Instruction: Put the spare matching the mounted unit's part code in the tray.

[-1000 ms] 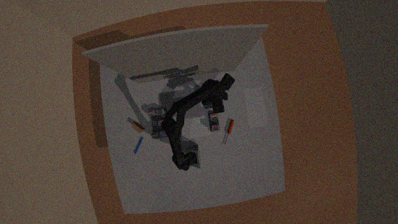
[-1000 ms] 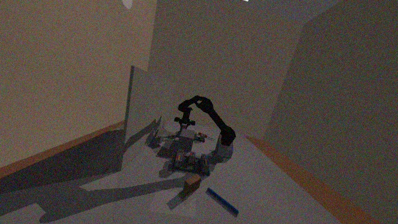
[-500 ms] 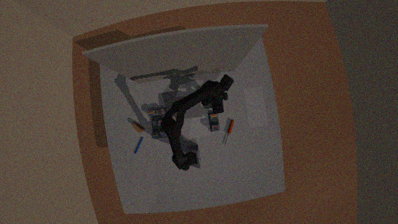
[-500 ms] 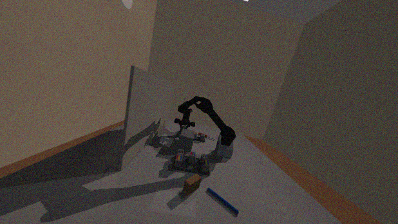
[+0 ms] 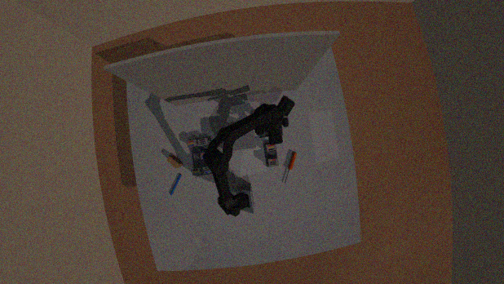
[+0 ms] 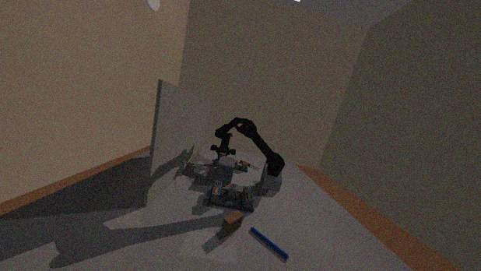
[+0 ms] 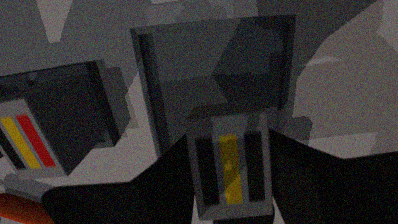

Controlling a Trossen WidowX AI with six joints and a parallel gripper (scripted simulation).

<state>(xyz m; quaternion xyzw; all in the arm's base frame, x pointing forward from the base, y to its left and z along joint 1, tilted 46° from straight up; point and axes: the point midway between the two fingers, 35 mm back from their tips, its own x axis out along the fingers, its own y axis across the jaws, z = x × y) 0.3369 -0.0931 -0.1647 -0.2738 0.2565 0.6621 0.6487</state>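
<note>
My gripper tip is 3 cm below the dark spare. Round my gripper tip: black puck 8 cm to the right, 1 cm ahead; then white wall panel 20 cm ahead, 20 cm above, 17 cm to the left; then brown block 54 cm to the left, 11 cm behind.
</note>
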